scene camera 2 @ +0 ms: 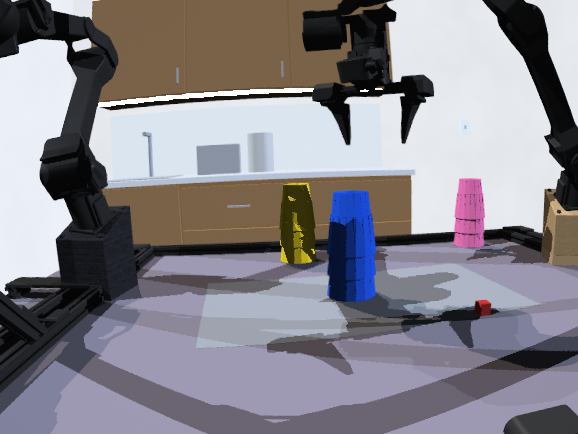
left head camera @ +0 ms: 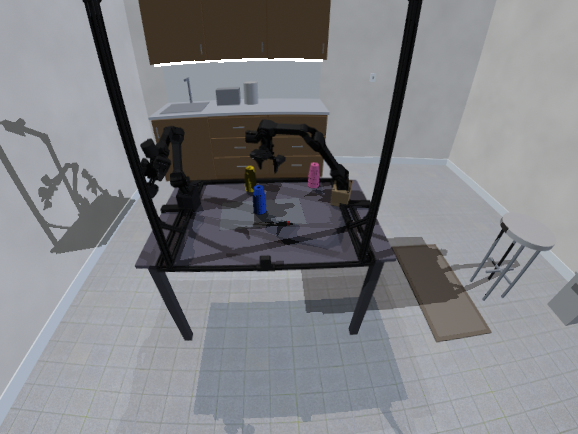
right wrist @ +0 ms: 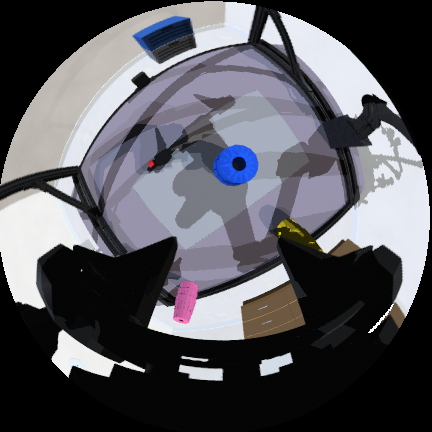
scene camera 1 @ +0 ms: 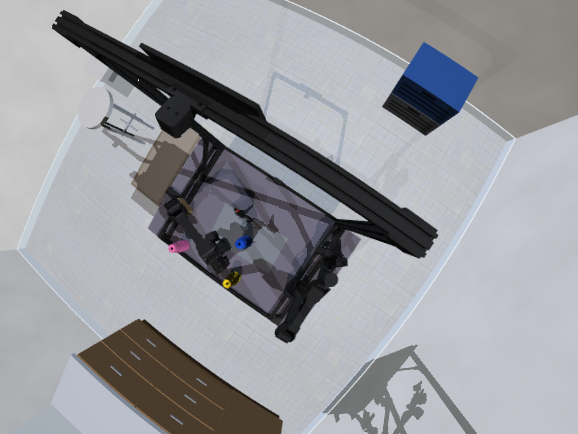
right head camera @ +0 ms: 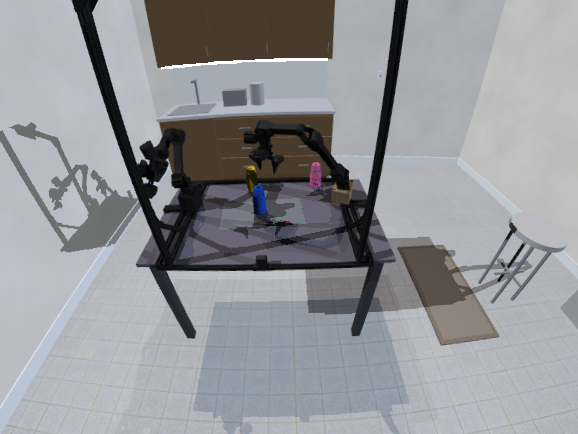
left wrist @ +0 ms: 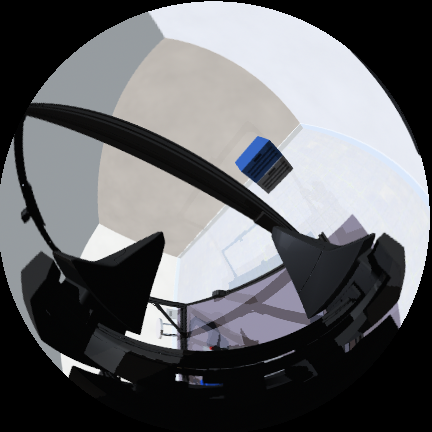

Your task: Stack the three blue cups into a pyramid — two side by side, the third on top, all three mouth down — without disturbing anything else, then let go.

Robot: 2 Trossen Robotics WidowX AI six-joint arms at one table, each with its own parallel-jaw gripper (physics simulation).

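Pixels of known places: left gripper, fingertip midpoint: (left head camera: pixel 155 189) (scene camera 1: pixel 336 236) (right head camera: pixel 153 190) (left wrist: pixel 219 234); right gripper, fingertip midpoint: (scene camera 2: pixel 375 144) (left head camera: pixel 268 171) (right wrist: pixel 228 242) (right head camera: pixel 267 171); left arm's base, link origin: (scene camera 2: pixel 92 222) (left head camera: pixel 186 189) (right wrist: pixel 358 130) (scene camera 1: pixel 295 292) (right head camera: pixel 187 190); right arm's base, link origin: (scene camera 2: pixel 573 201) (left head camera: pixel 342 185) (right head camera: pixel 343 185).
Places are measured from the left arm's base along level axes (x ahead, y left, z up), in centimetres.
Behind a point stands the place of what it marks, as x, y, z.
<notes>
The blue cups (left head camera: pixel 259 200) @(41.8, 6.1, -2.7) (right head camera: pixel 259 200) @(42.1, 6.1, -2.6) (scene camera 1: pixel 243 242) @(40.1, 6.7, 2.2) (scene camera 2: pixel 351 245) @(41.0, 5.7, -3.6) (right wrist: pixel 236 165) stand nested in one upright column, mouth down, on a pale patch (scene camera 2: pixel 240 320) @(28.4, -4.3, -11.7) of the table. Rims of several nested cups show; the inner cups are hidden. My right gripper (left head camera: pixel 268 168) @(43.6, 15.4, 10.3) (scene camera 2: pixel 376 143) @(43.6, 15.4, 10.3) (right wrist: pixel 228 242) @(43.6, 15.4, 10.3) is open and empty, pointing down high above and a little behind the blue column. My left gripper (left wrist: pixel 219 234) @(16.0, -35.8, 23.7) is open and empty, raised at the far left of the left head camera view, away from the cups.
A yellow cup column (left head camera: pixel 250 180) @(27.9, 25.8, -3.5) (scene camera 2: pixel 298 225) @(27.7, 25.5, -4.3) (right wrist: pixel 297 234) @(27.8, 25.7, -3.1) stands behind the blue one, slightly left in scene camera 2. A pink column (left head camera: pixel 313 176) @(63.1, 42.5, -3.4) (scene camera 2: pixel 469 212) @(62.2, 42.4, -3.8) (right wrist: pixel 186 301) @(60.8, 43.2, -2.6) stands at the back right. A small red cube (scene camera 2: pixel 482 307) @(58.9, 1.3, -10.6) (right wrist: pixel 151 164) @(58.9, 2.6, -10.2) lies right of the blue column in scene camera 2.
</notes>
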